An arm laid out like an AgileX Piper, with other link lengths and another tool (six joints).
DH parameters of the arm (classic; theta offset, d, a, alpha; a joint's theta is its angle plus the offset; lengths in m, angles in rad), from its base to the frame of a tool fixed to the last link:
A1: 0 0.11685 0 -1.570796
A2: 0.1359 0 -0.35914 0
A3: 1.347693 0 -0.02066 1.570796
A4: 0 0.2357 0 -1.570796
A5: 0 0 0 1.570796
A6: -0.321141 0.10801 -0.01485 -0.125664
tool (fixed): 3.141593 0.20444 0 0
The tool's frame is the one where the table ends.
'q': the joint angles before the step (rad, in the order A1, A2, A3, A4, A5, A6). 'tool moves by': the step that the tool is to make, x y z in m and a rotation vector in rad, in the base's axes. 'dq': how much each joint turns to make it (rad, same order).
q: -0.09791 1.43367 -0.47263 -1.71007 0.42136 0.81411
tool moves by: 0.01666 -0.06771 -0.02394 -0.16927 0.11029 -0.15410
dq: -0.00002 0.25450 -0.11411 -0.00218 0.23969 0.02540
